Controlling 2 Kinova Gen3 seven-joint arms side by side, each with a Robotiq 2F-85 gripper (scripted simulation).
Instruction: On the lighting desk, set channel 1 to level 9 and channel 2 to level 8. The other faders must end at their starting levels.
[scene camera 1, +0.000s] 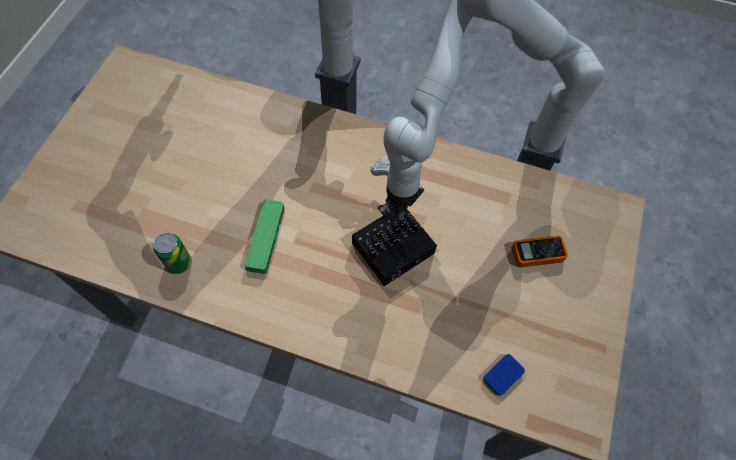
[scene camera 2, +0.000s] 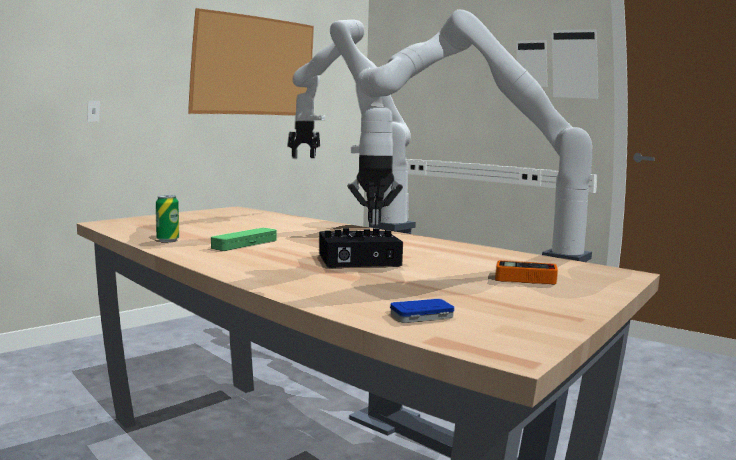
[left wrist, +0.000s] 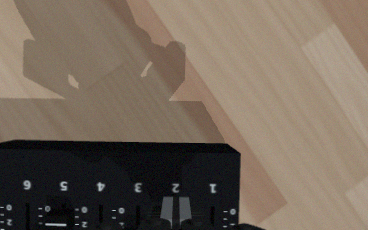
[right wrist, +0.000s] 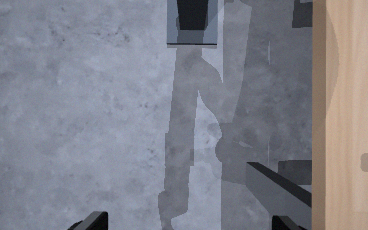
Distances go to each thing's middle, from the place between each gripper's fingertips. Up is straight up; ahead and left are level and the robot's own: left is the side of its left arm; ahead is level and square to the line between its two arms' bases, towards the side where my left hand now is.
Right now my left hand (scene camera 2: 374, 225) is 38 cm to the right of the blue box (scene camera 2: 431, 309), 25 cm short of it and 8 cm above it.
The blue box is 660 mm ahead of my right hand (scene camera 2: 303, 158), 1210 mm to the left of it and 190 mm below it.
